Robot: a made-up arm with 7 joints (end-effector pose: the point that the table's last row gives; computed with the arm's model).
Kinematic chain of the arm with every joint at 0, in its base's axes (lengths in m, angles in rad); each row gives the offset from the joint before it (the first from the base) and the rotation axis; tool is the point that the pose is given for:
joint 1: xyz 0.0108 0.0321 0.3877 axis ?
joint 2: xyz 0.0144 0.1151 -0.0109 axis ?
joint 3: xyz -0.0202 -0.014 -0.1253 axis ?
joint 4: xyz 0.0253 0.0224 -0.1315 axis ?
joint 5: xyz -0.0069 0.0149 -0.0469 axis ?
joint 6: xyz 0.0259 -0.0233 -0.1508 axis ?
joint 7: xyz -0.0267 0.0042 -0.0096 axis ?
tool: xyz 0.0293 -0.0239 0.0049
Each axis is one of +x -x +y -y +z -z.
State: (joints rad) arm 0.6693 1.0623 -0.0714 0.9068 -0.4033 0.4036 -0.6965
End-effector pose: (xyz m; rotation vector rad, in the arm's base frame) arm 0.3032 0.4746 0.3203 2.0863 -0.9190 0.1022
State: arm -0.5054 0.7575 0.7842 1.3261 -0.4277 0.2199 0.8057
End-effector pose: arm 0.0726 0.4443 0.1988 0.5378 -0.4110 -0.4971
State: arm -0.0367 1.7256 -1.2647 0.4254 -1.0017 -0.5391 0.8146
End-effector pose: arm 0.0298 0.5921 0.3520 -0.2382 1.8207 -1.3768
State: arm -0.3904 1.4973 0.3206 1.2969 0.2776 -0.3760 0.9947
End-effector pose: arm 0.1979 0.4356 0.3496 0.1972 -0.7323 -1.4689
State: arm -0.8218 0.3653 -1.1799 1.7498 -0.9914 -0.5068 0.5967
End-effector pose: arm -0.1717 0.0346 0.1172 -1.4704 -1.1064 -1.8673
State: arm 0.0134 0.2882 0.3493 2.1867 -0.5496 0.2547 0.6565
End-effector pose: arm 0.1786 0.2266 0.2499 0.6518 -1.5236 -0.7603
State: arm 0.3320 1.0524 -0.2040 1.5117 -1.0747 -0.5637 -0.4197
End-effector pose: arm 0.2903 0.3674 0.2477 1.4572 -1.7575 -1.8993
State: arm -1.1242 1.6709 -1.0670 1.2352 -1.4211 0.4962 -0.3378
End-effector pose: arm -0.0938 0.5344 0.2236 0.1570 -0.1106 3.0133
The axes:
joint 1: -y
joint 2: +x
joint 3: +z
joint 4: -y
joint 5: +z
joint 6: +y
joint 7: -x

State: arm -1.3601 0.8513 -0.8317 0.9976 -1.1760 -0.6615 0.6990
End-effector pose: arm -0.3240 0.3471 0.2038 -1.9699 0.7171 -1.8072
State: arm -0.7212 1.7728 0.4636 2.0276 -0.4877 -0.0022 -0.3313
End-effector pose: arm 0.2153 0.2957 0.3281 1.2555 -1.6103 -2.0391
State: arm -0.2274 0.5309 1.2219 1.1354 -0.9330 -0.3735 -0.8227
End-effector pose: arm 0.0396 0.4905 0.1438 2.2616 -0.9372 -0.0227
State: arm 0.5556 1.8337 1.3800 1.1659 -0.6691 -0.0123 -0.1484
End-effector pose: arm -0.0867 0.4344 0.6363 -2.6434 1.2007 -0.6742
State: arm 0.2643 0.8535 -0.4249 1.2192 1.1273 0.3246 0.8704
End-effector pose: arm 0.2767 0.3297 0.2100 -0.9433 -0.9739 -0.2844
